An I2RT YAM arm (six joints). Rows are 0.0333 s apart.
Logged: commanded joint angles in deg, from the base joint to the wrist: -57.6 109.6 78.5 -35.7 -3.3 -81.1; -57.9 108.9 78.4 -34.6 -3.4 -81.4; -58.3 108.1 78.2 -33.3 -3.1 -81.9; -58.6 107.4 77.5 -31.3 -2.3 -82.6; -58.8 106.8 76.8 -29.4 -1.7 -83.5; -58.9 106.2 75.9 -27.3 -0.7 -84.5; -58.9 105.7 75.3 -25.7 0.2 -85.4; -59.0 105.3 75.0 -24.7 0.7 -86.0; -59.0 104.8 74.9 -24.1 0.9 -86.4; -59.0 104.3 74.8 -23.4 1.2 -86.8; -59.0 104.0 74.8 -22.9 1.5 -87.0; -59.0 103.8 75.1 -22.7 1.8 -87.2; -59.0 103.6 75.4 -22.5 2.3 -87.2; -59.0 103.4 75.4 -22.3 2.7 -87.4; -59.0 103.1 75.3 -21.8 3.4 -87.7
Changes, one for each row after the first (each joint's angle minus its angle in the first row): -0.3 -0.7 -0.1 1.1 -0.1 -0.3; -0.7 -1.5 -0.3 2.4 0.2 -0.8; -1.0 -2.2 -1.0 4.4 1.0 -1.5; -1.2 -2.8 -1.7 6.3 1.6 -2.4; -1.3 -3.4 -2.6 8.4 2.6 -3.4; -1.3 -3.9 -3.2 10.0 3.5 -4.3; -1.4 -4.3 -3.5 11.0 4.0 -4.9; -1.4 -4.8 -3.6 11.6 4.2 -5.3; -1.4 -5.3 -3.7 12.3 4.5 -5.7; -1.4 -5.6 -3.7 12.8 4.8 -5.9; -1.4 -5.8 -3.4 13.0 5.1 -6.1; -1.4 -6.0 -3.1 13.2 5.6 -6.1; -1.4 -6.2 -3.1 13.4 6.0 -6.3; -1.4 -6.5 -3.2 13.9 6.7 -6.6
